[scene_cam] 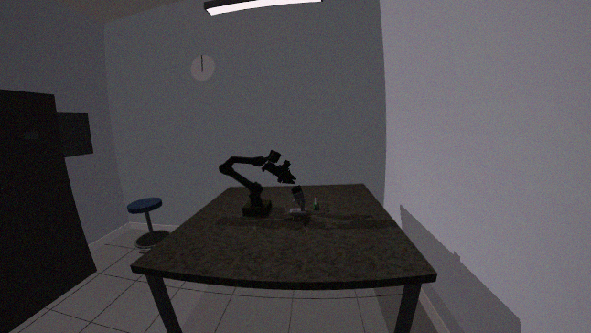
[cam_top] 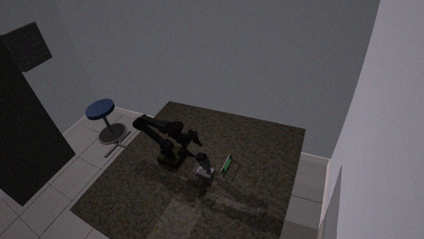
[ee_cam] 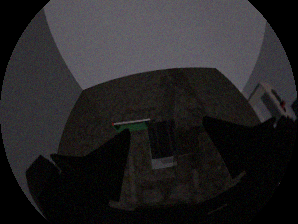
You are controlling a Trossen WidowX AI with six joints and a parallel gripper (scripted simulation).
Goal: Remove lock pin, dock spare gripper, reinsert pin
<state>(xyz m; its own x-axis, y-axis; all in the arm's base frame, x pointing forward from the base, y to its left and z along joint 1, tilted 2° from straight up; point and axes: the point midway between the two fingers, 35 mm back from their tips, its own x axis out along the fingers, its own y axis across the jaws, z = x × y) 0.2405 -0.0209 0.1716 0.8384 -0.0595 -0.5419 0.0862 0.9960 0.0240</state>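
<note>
Now: the green bracket 19 cm below my gripper tip, 13 cm ahead of it and 10 cm to the left of it. From my gripper tip the other things lie so: grey mount: 16 cm below, 2 cm ahead, 1 cm to the left; spare gripper: 9 cm below, 1 cm ahead.
</note>
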